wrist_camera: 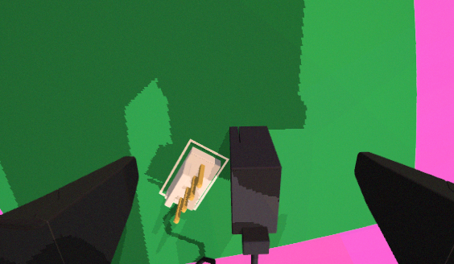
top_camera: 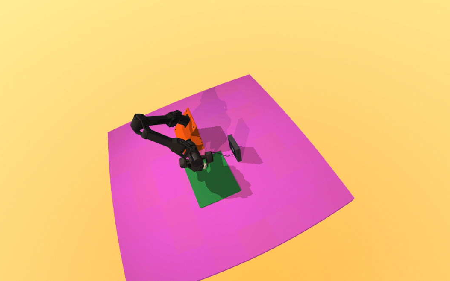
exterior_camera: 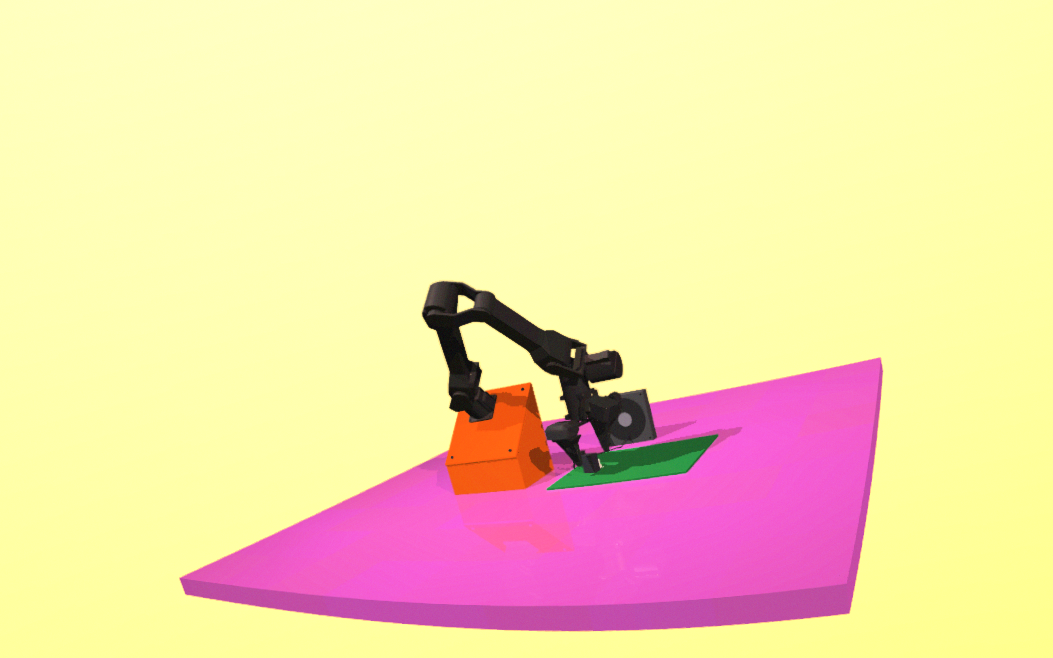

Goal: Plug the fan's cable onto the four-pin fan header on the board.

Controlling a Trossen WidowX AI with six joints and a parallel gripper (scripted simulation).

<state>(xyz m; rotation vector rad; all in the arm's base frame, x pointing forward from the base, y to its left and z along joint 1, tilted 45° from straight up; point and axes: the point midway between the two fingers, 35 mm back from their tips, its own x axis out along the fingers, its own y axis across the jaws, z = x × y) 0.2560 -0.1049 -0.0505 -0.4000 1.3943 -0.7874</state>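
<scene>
The dark fan plug is 1 cm behind my gripper tip and 1 cm below it. From my gripper tip the other things lie so: white-framed fan header (1 cm behind, 3 cm to the left, 3 cm below); then black fan (1 cm behind, 22 cm to the left, 3 cm above); then green board (8 cm ahead, 3 cm to the left, 4 cm below).
</scene>
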